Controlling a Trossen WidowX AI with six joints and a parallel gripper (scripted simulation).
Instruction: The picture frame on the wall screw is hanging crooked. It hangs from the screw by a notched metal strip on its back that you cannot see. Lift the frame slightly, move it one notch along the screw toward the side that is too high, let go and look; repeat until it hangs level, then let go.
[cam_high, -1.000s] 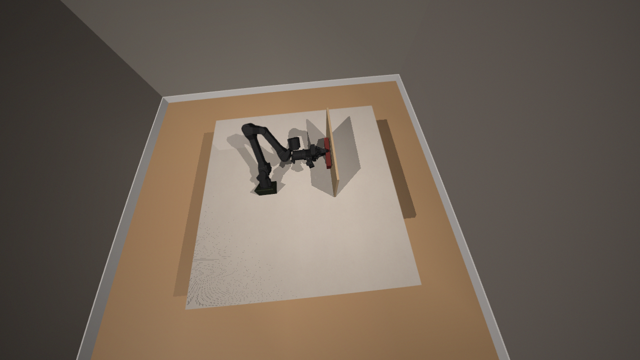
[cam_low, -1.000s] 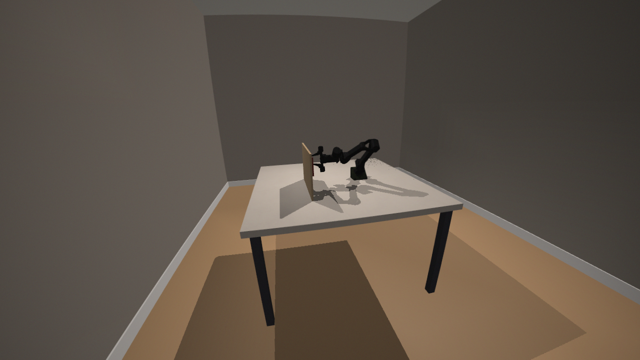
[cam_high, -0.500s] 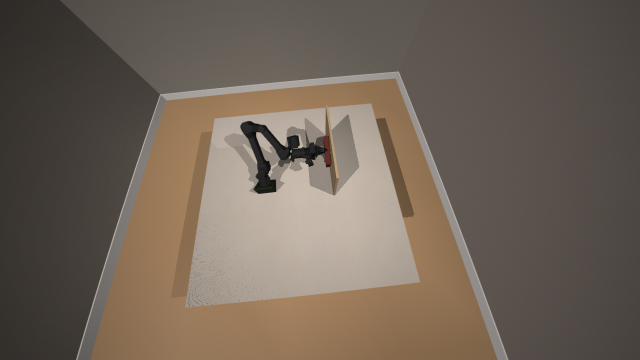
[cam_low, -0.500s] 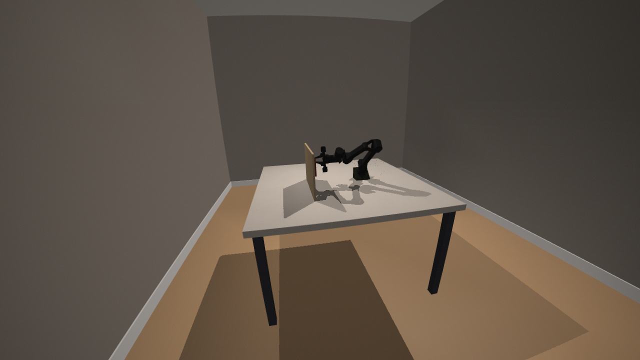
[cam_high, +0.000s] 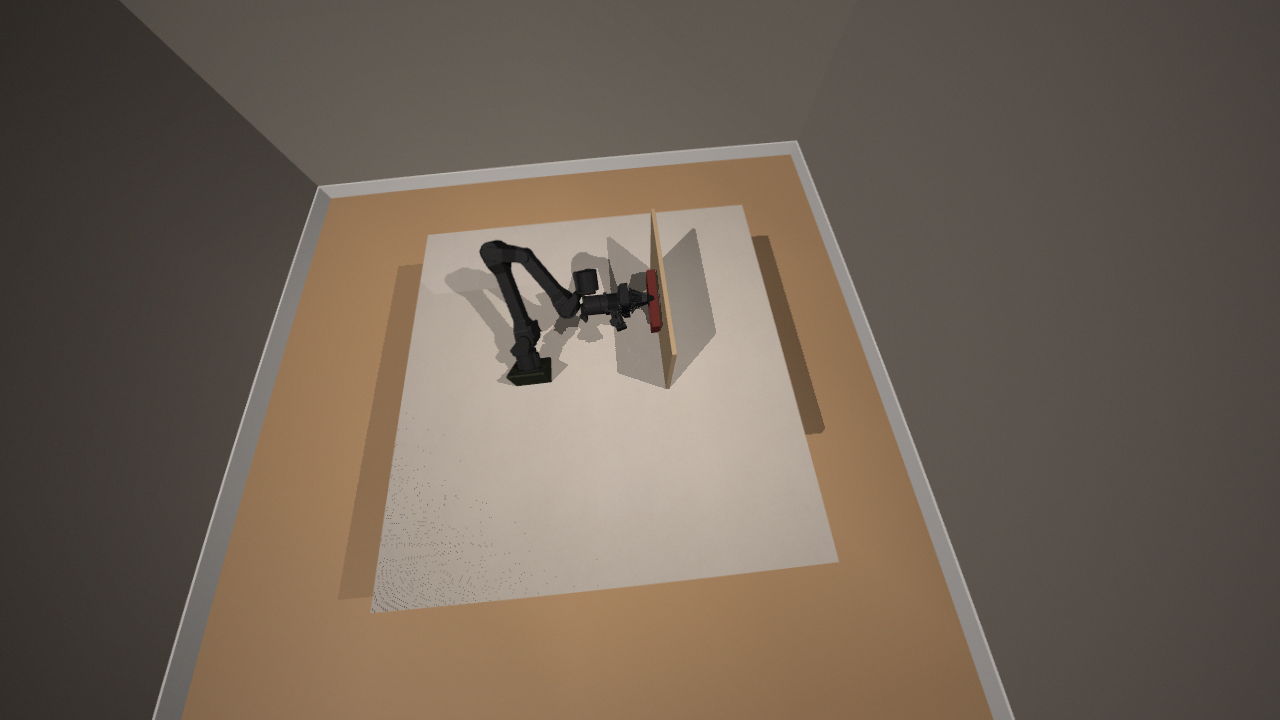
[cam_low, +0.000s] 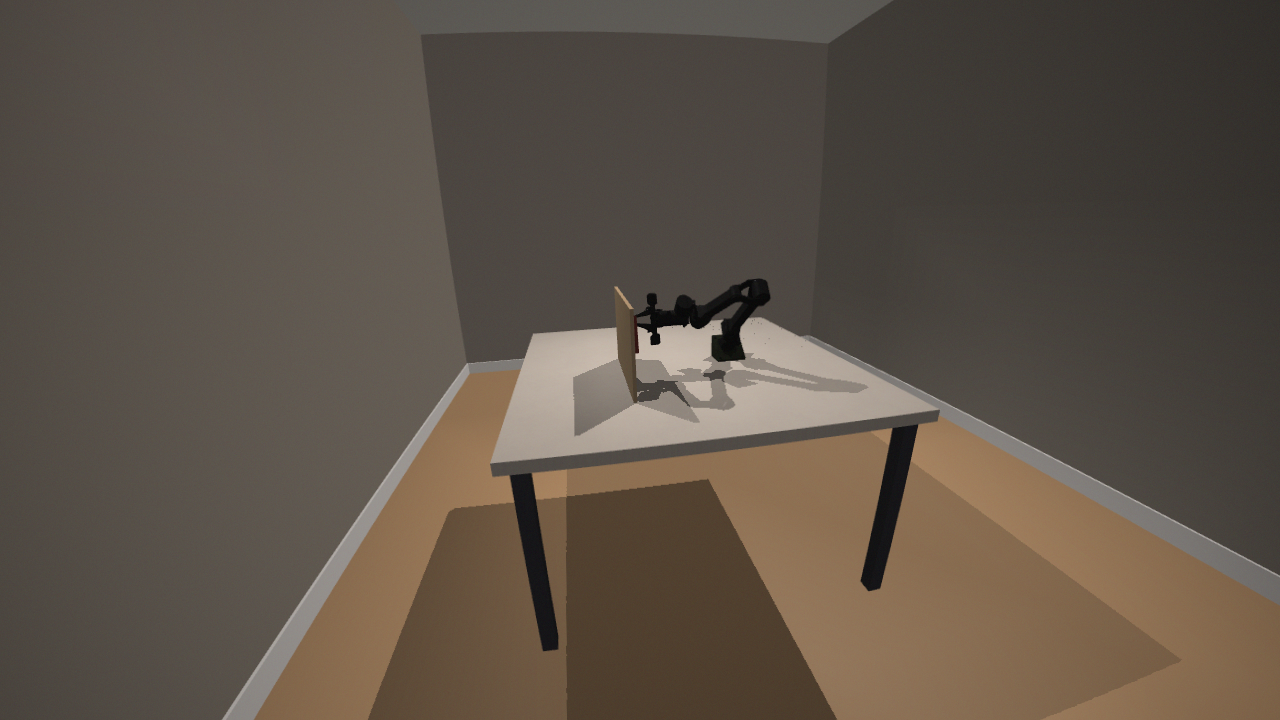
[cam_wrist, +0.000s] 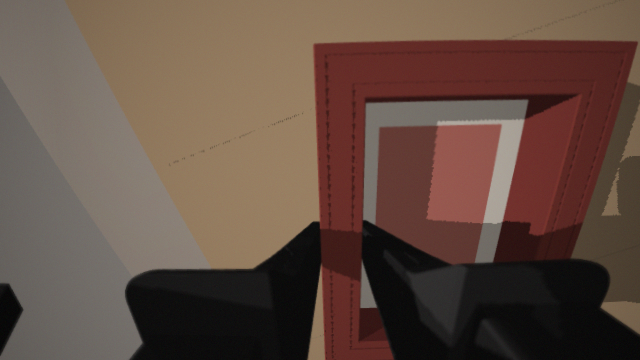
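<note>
Now: the red picture frame 50 mm below my gripper tip, 20 mm to the left of it and 10 mm ahead of it. Also, from my gripper tip: tan wall panel: 60 mm below, 20 mm ahead, 10 mm to the left.
</note>
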